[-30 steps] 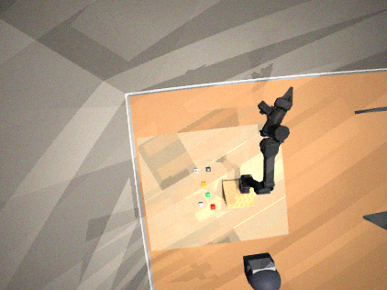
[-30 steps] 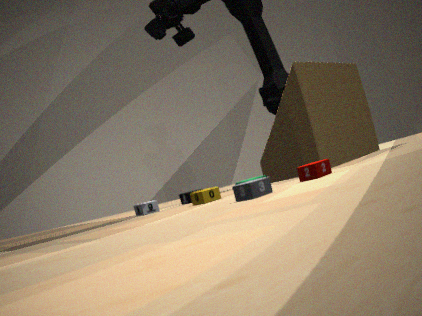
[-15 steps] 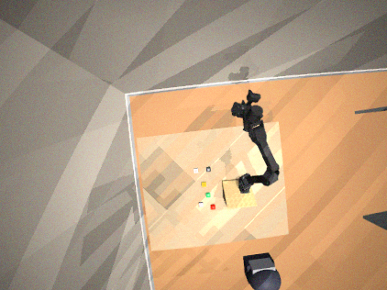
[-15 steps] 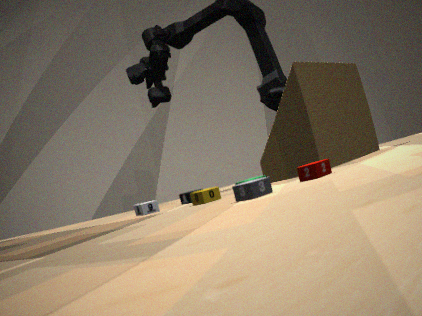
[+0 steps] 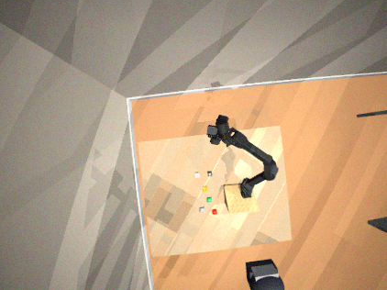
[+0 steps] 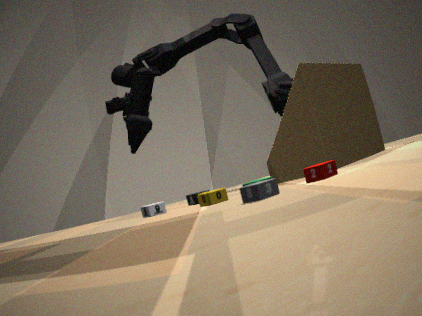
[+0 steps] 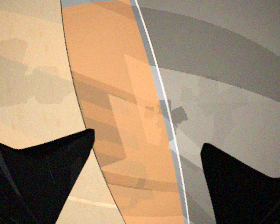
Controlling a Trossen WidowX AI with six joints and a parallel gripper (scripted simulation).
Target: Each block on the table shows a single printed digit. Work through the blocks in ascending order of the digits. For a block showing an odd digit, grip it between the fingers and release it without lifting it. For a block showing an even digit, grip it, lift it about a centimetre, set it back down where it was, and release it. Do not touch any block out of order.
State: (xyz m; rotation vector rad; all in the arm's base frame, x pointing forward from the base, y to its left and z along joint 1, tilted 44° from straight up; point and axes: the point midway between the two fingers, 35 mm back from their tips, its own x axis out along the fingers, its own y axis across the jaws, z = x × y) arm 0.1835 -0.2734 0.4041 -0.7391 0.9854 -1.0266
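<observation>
Right now the yellow block is 460 mm to the left of my gripper tip, 150 mm below it and 90 mm ahead of it. Round my gripper tip: pale block 350 mm to the left, 150 mm below, 140 mm ahead; green block 540 mm to the left, 150 mm below, 70 mm ahead; black block 350 mm to the left, 150 mm below, 50 mm ahead.
</observation>
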